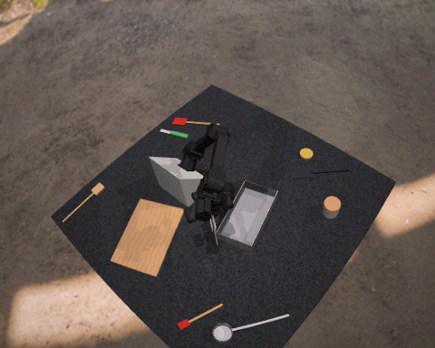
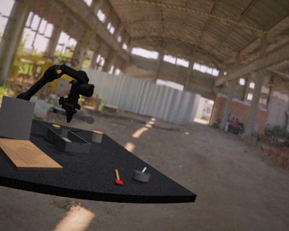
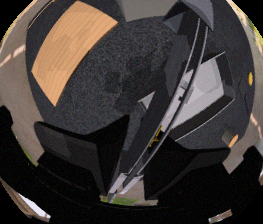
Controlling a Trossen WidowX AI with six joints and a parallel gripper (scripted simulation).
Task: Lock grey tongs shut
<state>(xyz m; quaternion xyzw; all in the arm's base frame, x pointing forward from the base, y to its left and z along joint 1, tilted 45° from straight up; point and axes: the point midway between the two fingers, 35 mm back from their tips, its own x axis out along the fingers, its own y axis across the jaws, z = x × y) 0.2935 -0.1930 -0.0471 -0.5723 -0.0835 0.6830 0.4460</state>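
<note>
The thin grey arm is 40 mm above my gripper tip, 20 mm ahead of it and 10 mm to the right of it. Also, from my gripper tip: grey roasting tin: 170 mm to the left, 130 mm below, 60 mm ahead; then black spatula: 580 mm to the left, 190 mm ahead, 160 mm below; then wooden board: 250 mm behind, 180 mm to the right, 150 mm below.
</note>
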